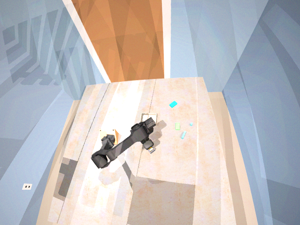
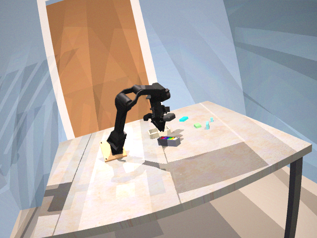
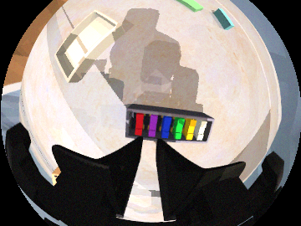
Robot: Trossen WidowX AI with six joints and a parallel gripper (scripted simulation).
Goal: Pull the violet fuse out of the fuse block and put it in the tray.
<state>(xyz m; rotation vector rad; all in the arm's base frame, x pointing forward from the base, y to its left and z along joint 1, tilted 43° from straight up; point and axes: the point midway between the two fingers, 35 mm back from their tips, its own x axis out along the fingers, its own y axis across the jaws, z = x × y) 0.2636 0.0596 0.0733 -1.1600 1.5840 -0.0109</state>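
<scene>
Right now my gripper tip is 5 cm above the violet fuse. From my gripper tip the other things lie so: cream tray (20 cm to the left, 7 cm below, 1 cm ahead).
</scene>
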